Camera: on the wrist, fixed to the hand. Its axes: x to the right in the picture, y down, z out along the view.
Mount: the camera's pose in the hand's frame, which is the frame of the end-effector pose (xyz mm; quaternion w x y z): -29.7 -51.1 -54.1 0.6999 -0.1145 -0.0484 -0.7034
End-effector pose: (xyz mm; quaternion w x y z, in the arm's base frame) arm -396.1 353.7 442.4 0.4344 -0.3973 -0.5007 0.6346
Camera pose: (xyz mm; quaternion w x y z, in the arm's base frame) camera -328.3 347.4 484.7 0.6807 0.0551 -0.7236 0.1005
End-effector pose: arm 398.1 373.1 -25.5 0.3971 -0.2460 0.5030 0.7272
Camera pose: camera 454.7 322.3 -50.6 0.7856 -0.5362 0.0765 0.2991
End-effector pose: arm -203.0 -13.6 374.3 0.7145 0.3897 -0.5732 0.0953
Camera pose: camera -142.6 -3.0 322.8 0.5840 0.5987 -0.1726 -0.5203
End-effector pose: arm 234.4 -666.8 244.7 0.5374 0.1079 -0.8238 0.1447
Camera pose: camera 309.5 -694.7 244.3 0.4504 0.6004 -0.5432 -0.3763
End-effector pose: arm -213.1 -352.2 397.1 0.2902 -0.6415 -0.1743 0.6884
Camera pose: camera -150.6 -338.5 445.3 0.6054 -0.3263 -0.6661 0.2888
